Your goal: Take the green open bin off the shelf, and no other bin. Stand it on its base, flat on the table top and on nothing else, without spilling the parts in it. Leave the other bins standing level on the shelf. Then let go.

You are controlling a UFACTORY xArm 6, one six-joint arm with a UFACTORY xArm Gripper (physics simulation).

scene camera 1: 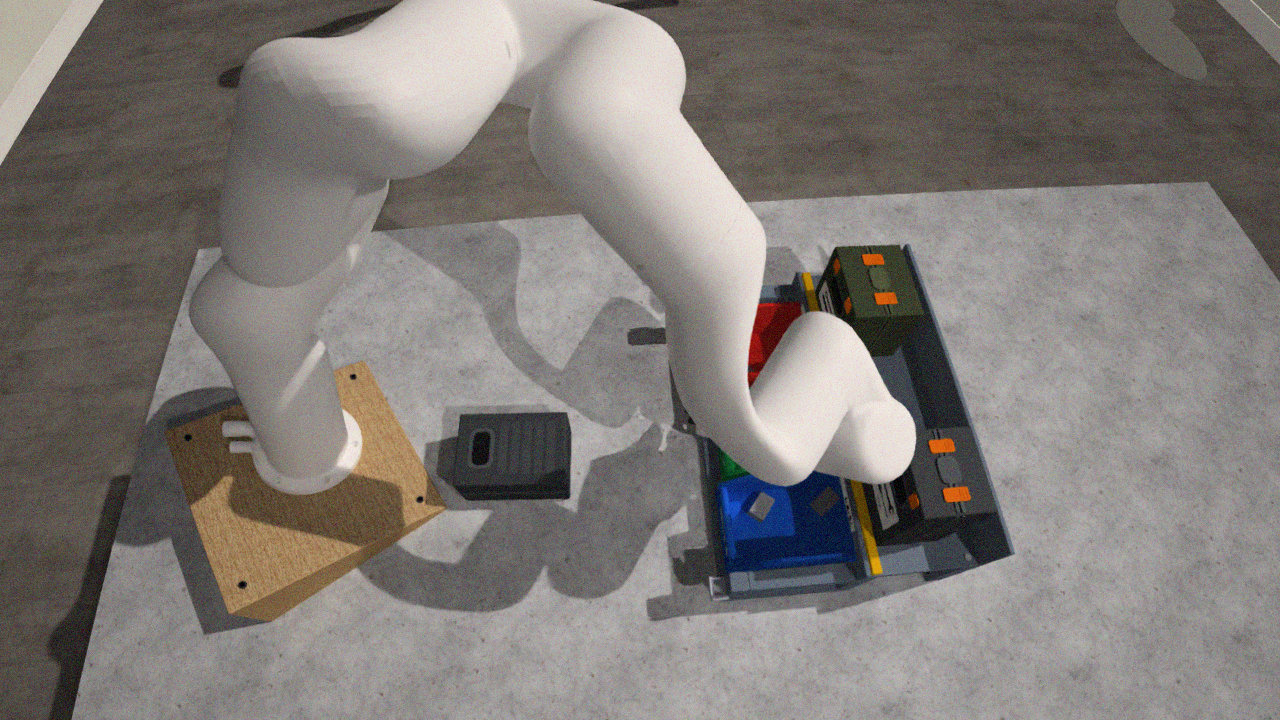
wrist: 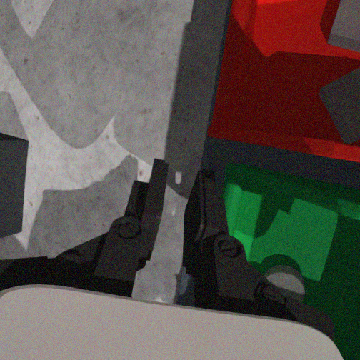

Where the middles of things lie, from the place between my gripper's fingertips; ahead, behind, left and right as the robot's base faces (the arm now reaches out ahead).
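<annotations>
I find the blue bin [scene camera 1: 793, 534] 8 cm ahead of my hand and 15 cm to the right of it. The red bin [scene camera 1: 772, 320] is 10 cm ahead of my hand and 7 cm to the left of it, whereas the yellow strip [scene camera 1: 871, 549] sits 15 cm ahead of my hand, 4 cm to the right of it and 7 cm above it. And there is the green open bin [wrist: 280, 218], 10 cm ahead of my hand and 4 cm to the right of it.
</annotations>
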